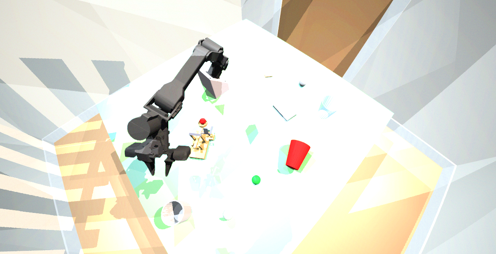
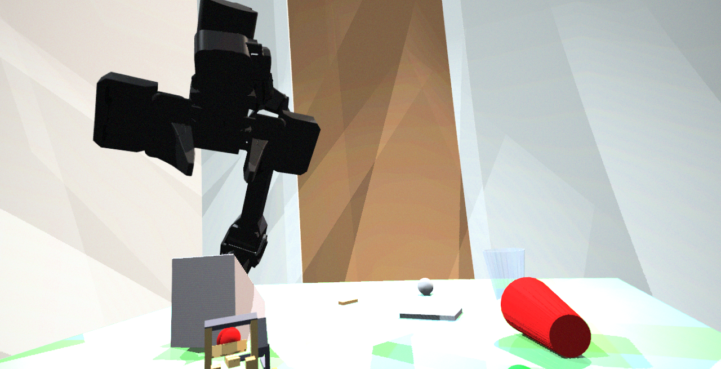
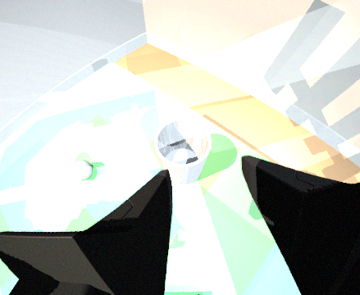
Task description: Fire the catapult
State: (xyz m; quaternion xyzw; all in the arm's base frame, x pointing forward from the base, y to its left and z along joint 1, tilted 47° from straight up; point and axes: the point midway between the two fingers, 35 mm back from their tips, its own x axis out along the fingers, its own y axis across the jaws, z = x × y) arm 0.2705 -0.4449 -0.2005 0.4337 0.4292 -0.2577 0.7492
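My gripper tip is 16 cm past the red ball, 26 cm to the right of it and 19 cm above it. Round my gripper tip: white ball 23 cm ahead, 4 cm to the left, 24 cm below; wooden catapult 11 cm behind, 21 cm to the left, 20 cm below; white mug 7 cm ahead, 9 cm to the right, 23 cm below.
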